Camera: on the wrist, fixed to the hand. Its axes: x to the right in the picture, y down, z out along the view.
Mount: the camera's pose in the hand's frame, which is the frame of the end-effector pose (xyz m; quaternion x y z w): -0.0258 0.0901 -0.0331 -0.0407 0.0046 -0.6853 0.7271
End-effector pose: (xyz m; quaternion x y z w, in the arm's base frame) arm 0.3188 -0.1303 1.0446 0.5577 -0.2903 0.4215 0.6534
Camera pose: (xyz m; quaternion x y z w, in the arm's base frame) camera 0.2247 -0.1019 1.0594 0.5759 0.1570 -0.1506 0.7880
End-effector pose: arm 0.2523 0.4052 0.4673 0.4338 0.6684 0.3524 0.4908
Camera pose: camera 0.2452 0.4136 0.5661 -0.1642 0.7712 -0.0509 0.6129
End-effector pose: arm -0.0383 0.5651 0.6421 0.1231 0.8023 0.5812 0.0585
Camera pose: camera -0.0096 0.5544 0.7367 -0.4654 0.6443 0.4157 0.4421
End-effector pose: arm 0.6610 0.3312 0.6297 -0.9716 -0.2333 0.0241 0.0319
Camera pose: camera 0.6808 0.2377 0.6569 -0.5480 -0.8363 -0.0183 0.0012
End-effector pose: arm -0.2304 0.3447 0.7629 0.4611 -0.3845 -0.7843 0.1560
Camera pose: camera -0.1988 0.2859 0.8365 -0.5961 -0.0691 0.6907 0.4035
